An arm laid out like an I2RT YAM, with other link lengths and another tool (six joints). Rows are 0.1 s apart.
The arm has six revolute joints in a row. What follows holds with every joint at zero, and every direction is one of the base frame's. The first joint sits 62.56 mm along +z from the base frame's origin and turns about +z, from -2.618 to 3.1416 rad. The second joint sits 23.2 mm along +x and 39.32 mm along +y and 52.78 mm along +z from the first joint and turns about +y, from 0 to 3.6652 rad. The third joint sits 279.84 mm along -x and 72.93 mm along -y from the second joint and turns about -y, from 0 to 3.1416 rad. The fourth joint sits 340.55 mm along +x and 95.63 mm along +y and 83.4 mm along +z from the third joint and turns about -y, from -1.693 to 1.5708 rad. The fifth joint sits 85.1 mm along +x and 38.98 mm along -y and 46.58 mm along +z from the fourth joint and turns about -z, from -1.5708 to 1.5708 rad. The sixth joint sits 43.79 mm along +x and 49.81 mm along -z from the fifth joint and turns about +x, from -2.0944 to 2.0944 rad. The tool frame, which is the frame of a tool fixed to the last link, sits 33 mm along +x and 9 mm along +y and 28 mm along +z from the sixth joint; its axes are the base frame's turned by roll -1.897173, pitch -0.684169 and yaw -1.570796 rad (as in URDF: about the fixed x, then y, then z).
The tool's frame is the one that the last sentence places.
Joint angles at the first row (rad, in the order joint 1, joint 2, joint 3, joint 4, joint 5, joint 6):
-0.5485, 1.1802, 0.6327, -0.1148, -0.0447, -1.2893
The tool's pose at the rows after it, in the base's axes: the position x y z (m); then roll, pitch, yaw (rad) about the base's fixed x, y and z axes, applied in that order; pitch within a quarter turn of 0, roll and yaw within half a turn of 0:
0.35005, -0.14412, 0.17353, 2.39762, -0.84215, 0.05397
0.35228, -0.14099, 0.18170, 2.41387, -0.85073, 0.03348
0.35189, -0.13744, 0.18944, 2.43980, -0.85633, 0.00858
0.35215, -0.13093, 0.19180, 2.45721, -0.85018, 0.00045
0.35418, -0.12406, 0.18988, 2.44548, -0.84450, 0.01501
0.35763, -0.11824, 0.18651, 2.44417, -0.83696, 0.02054
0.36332, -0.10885, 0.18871, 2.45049, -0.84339, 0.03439
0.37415, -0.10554, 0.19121, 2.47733, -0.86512, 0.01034
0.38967, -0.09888, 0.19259, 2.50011, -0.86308, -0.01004
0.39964, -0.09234, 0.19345, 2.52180, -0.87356, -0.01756
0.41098, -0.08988, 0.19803, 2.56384, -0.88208, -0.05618
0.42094, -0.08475, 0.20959, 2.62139, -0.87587, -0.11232
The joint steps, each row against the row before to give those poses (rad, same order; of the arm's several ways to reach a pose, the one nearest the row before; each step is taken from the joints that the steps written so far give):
0.0099, -0.0152, 0.0077, -0.0157, 0.0002, 0.0212
0.0118, -0.0086, 0.0164, -0.0228, 0.0076, 0.0232
0.0076, -0.0162, 0.0118, -0.0311, -0.0003, 0.0218
0.0166, -0.0094, 0.0040, -0.0240, 0.0049, 0.0126
0.0229, -0.0013, -0.0051, 0.0026, 0.0194, 0.0031
0.0214, 0.0101, -0.0006, 0.0045, 0.0159, 0.0071
0.0303, 0.0070, 0.0091, 0.0016, 0.0050, 0.0125
0.0205, 0.0333, 0.0232, 0.0219, 0.0035, 0.0348
0.0355, 0.0543, 0.0444, 0.0016, 0.0225, 0.0339
0.0245, 0.0305, 0.0220, 0.0128, 0.0018, 0.0228
0.0151, 0.0368, 0.0397, -0.0040, -0.0004, 0.0354
0.0205, 0.0254, 0.0574, -0.0485, 0.0039, 0.0469

